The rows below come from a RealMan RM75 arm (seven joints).
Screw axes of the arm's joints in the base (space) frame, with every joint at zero. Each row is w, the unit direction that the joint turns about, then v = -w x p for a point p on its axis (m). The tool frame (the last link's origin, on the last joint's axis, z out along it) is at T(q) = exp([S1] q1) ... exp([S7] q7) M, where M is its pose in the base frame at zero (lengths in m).
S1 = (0, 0, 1, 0, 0, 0)
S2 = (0, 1, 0, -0.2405, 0, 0)
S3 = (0, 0, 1, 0, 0, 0)
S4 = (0, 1, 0, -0.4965, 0, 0)
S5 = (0, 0, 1, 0, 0, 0)
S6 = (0, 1, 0, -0.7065, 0, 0)
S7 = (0, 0, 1, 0, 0, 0)
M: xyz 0 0 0.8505 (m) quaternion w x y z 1 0 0 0
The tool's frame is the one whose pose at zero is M.
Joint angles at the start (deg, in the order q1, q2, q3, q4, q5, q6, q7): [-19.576 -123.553 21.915 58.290 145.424 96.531 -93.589]
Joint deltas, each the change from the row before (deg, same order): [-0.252 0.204 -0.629 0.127 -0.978 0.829 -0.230]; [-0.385 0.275 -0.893 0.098 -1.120 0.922 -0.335]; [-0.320 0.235 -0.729 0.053 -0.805 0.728 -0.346]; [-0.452 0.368 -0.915 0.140 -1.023 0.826 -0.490]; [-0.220 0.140 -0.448 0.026 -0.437 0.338 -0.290]
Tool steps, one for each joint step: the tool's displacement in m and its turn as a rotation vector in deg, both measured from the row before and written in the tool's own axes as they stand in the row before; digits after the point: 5 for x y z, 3 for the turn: [0.00389 0.00025 -0.00228 -0.389 1.313 -0.131]; [0.00497 -0.00006 -0.00282 -0.377 1.627 -0.216]; [0.00385 -0.00008 -0.00223 -0.298 1.221 -0.244]; [0.00553 -0.00068 -0.00332 -0.195 1.540 -0.209]; [0.00244 -0.00023 -0.00122 -0.098 0.709 -0.195]
